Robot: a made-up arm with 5 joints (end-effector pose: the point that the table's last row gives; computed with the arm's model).
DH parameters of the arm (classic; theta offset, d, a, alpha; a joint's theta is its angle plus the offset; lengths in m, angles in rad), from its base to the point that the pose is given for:
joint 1: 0 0.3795 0 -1.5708
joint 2: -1.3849 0 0.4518 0
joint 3: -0.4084 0 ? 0
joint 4: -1.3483 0 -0.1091 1.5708
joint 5: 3.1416 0.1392 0 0
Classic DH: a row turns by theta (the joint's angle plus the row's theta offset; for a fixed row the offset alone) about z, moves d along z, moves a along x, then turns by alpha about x.
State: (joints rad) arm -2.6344 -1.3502 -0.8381 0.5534 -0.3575
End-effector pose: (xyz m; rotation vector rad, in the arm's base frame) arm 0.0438 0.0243 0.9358 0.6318 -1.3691 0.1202
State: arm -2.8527 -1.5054 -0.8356 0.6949 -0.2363
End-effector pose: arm 0.1115 0.0331 0.9034 0.3882 -1.4444 0.0424
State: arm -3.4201 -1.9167 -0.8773 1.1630 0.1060
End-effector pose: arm 0.2597 -0.0743 0.7711 -0.2889 -1.4843 -0.1384
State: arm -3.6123 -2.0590 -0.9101 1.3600 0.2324
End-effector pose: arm 0.2797 -0.1423 0.7079 -0.5288 -1.4416 -0.1897
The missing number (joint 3, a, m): -0.349
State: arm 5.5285 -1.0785 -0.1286 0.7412 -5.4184
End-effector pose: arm 0.1120 -0.1053 0.5385 -2.0913 2.1957 -0.7183
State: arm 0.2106 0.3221 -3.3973 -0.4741 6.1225
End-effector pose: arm 0.0099 0.0021 1.2035 0.6155 0.1156 -3.0286
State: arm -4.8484 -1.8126 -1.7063 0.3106 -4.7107
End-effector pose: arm -0.1039 -0.7592 0.7740 0.0666 -0.0046 -0.1343
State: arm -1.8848 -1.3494 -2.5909 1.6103 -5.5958
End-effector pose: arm 0.2121 0.6530 0.9157 0.2661 -0.9092 1.8214
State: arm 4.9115 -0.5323 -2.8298 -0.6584 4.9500
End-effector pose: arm -0.0949 0.4703 1.1246 -0.8854 0.0170 0.4081
